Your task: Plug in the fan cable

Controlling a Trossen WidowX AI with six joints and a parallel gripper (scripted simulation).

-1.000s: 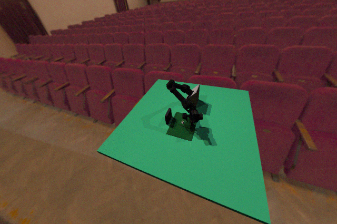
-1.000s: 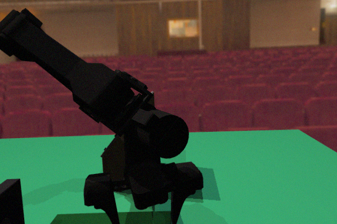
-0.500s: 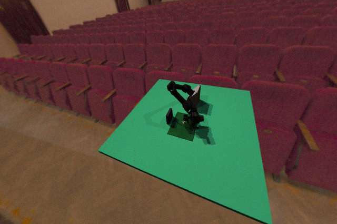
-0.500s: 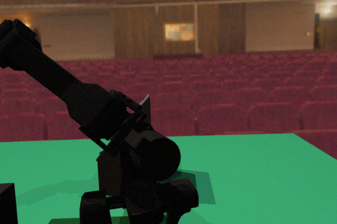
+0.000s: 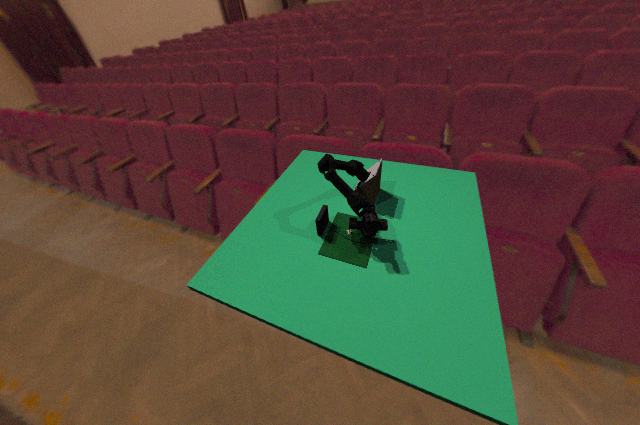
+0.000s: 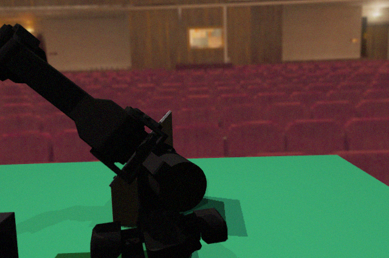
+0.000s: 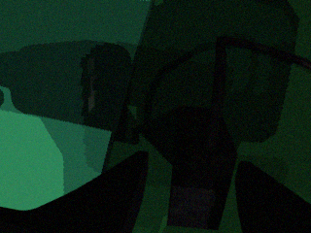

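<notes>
Now: the four-pin fan header 90 mm to the right of my gripper tip, 20 mm below it and 20 mm ahead of it. Also, from my gripper tip: black fan 230 mm to the right, 40 mm ahead, 40 mm above; then dark green board 80 mm to the right, 40 mm ahead, 30 mm below; then fan plug 10 mm ahead, 10 mm above.
</notes>
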